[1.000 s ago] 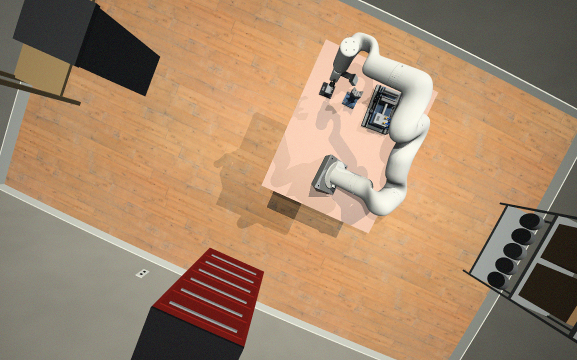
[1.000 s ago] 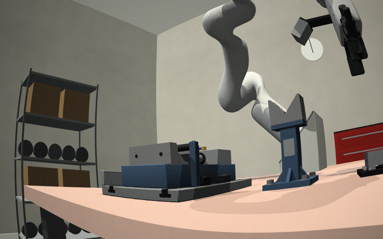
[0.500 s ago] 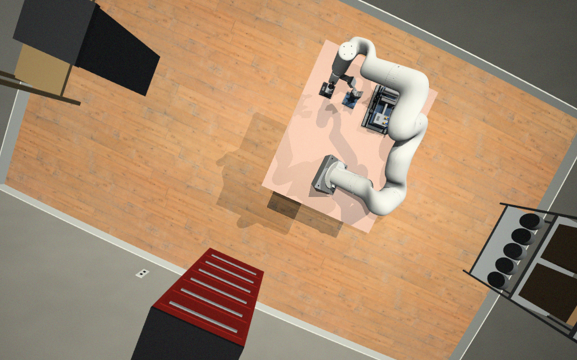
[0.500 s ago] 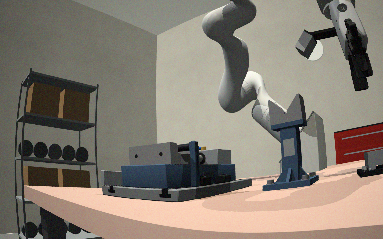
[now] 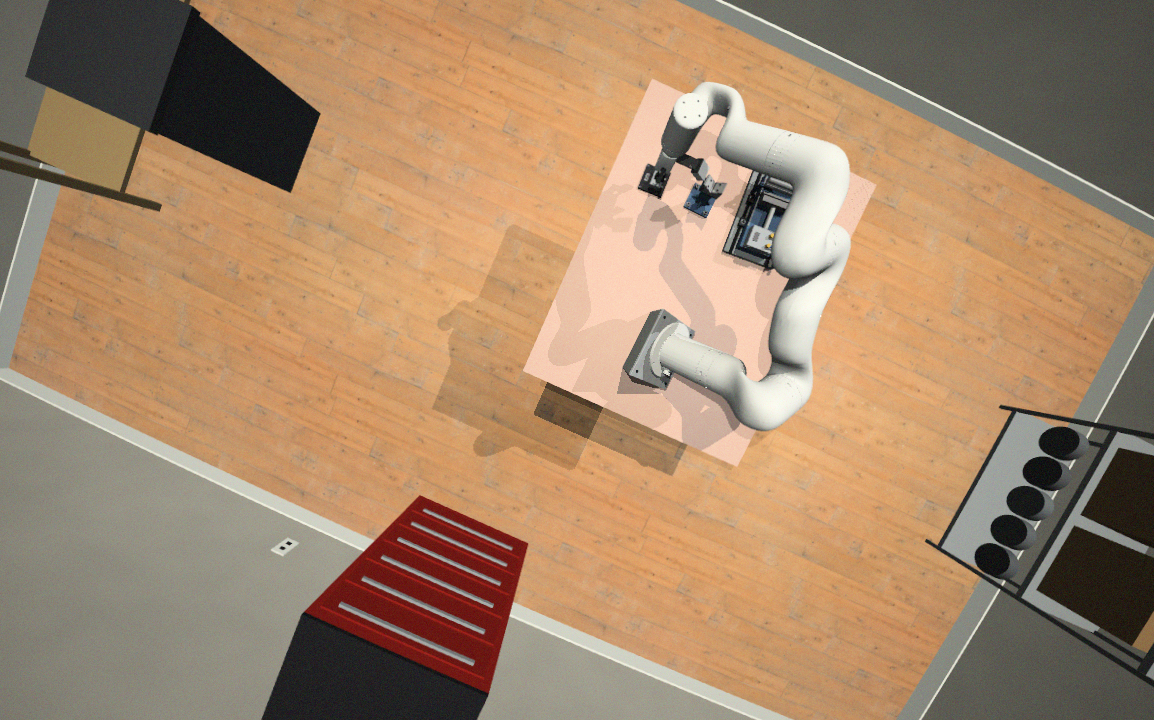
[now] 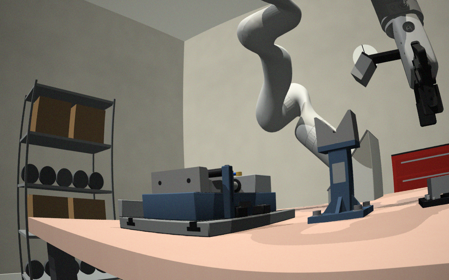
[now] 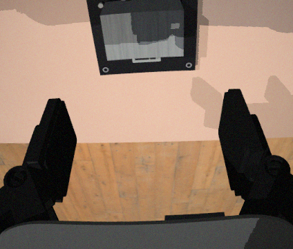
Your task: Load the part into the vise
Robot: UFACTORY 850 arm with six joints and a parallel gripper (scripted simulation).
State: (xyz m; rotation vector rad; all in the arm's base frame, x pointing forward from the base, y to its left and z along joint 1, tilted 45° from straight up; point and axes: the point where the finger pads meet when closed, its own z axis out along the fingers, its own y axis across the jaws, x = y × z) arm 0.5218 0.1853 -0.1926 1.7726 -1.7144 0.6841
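The part lies 120 mm below my hand. The rest, counted from my hand: cylinder rod (20 mm ahead, 390 mm to the right, 60 mm below); then black infeed plate (10 mm to the left, 130 mm below); then work stop rod (100 mm ahead, 340 mm to the right, 50 mm below).
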